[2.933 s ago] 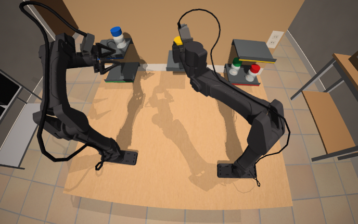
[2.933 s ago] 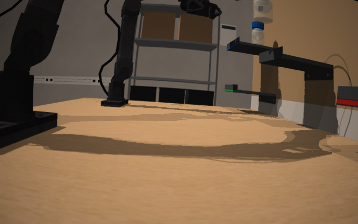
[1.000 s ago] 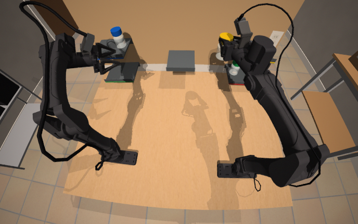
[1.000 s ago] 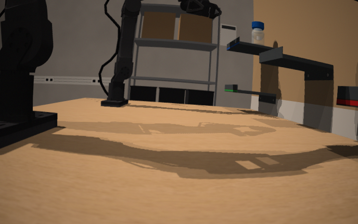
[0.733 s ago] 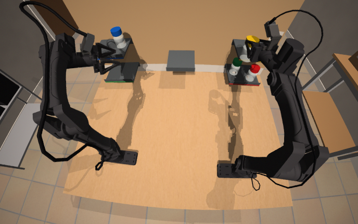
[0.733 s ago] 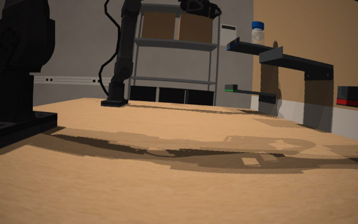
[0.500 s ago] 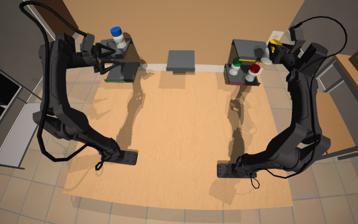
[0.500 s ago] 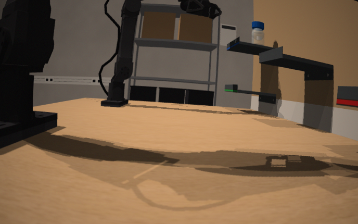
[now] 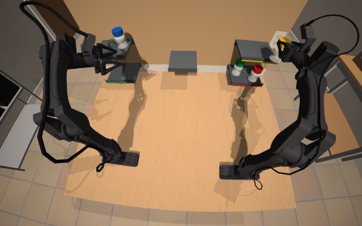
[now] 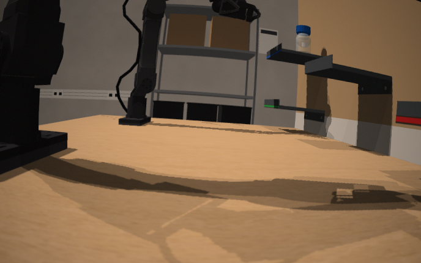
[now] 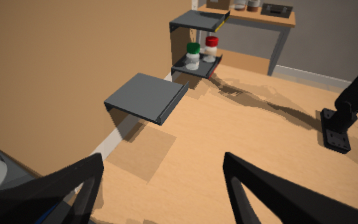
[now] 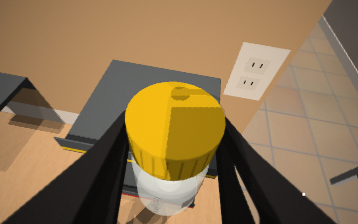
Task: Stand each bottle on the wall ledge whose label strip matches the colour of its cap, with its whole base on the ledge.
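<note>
My right gripper is now 110 mm short of the green-capped bottle, 110 mm to the right of it and 280 mm above it. From my right hand the other things lie so: blue-capped bottle 70 mm ahead, 780 mm to the left, 80 mm below; then yellow-capped bottle 40 mm below; then red-capped bottle 70 mm ahead, 10 mm to the left, 280 mm below.
</note>
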